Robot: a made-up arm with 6 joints. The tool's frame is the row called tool.
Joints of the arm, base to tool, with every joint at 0 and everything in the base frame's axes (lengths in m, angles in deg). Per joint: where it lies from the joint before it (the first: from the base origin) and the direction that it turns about. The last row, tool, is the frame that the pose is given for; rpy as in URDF.
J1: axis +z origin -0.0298 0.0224 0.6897
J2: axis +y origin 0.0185 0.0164 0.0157
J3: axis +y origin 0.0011 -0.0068 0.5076
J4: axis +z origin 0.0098 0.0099 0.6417
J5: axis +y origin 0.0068 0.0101 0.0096
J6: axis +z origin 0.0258 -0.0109 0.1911
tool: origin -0.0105 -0.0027 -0.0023 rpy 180 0 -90
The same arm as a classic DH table. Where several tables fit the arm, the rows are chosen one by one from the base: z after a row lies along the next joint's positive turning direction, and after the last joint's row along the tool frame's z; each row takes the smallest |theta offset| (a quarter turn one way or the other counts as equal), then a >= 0, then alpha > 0; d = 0 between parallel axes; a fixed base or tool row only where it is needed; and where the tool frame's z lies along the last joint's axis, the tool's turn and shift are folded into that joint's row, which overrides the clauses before.
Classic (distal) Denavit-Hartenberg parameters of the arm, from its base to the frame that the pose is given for. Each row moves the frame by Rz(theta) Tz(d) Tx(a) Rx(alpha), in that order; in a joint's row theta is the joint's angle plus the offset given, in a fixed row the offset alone. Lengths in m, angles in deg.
base (fixed): theta offset -36.93, d 0, a -0.0373, alpha 0
J1: theta offset 36.93, d 0.7054, a 0.0185, alpha -90
J2: theta offset -89.88, d 0, a 0.5076, alpha 0
J3: theta offset 89.88, d 0.0195, a 0.0098, alpha 90
J4: theta offset 0, d 0.6513, a 0.0068, alpha -90
J5: theta offset 0, d -0.0008, a 0.0258, alpha 90
J6: theta offset 14.42, d 0, a -0.0108, alpha 180
tool (fixed): theta offset 104.42, d -0.1888, a 0, alpha 0

